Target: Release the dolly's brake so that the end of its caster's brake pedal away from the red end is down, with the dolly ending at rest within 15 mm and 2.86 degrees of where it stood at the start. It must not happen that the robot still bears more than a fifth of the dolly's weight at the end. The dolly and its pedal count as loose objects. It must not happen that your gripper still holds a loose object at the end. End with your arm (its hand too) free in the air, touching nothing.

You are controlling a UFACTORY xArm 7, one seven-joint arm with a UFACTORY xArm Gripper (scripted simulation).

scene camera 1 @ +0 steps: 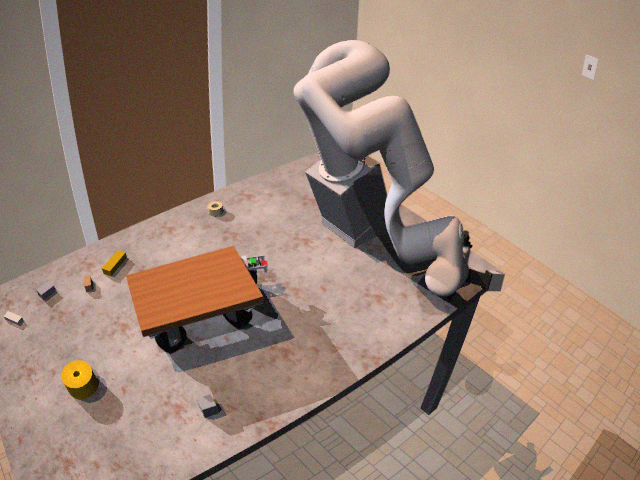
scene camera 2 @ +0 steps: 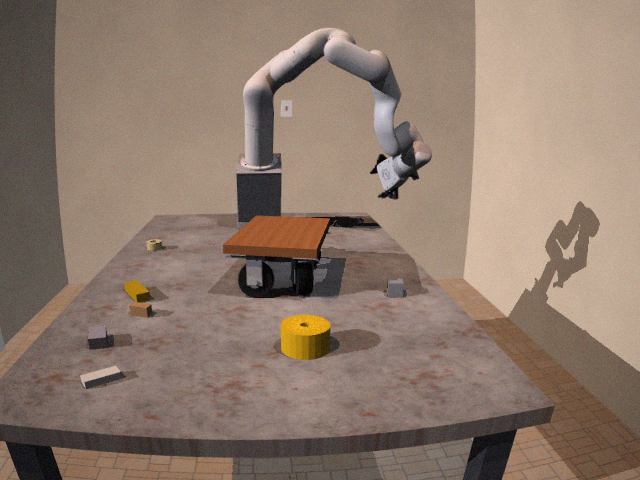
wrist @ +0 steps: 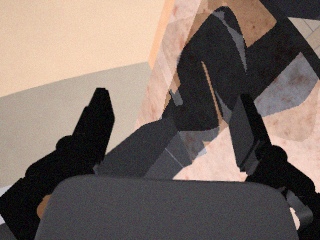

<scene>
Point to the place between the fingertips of my gripper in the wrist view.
At 172,105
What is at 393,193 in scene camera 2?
My gripper.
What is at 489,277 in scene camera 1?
My gripper.
</scene>
